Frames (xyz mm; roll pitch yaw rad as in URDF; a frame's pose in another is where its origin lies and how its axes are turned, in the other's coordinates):
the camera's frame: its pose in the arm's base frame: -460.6 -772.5 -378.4 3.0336 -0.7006 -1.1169
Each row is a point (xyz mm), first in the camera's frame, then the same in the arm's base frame.
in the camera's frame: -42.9 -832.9 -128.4
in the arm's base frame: 271.0 -351.9 -377.1
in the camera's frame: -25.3 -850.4 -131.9
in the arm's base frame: 292.4 -355.3 -364.5
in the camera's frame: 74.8 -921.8 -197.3
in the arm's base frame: 379.9 -356.7 -256.2
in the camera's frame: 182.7 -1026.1 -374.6
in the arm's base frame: 479.7 -281.3 -60.5
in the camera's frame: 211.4 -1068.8 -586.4
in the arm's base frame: 489.8 -153.1 115.5
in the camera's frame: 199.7 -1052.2 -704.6
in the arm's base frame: 448.8 -77.6 199.1
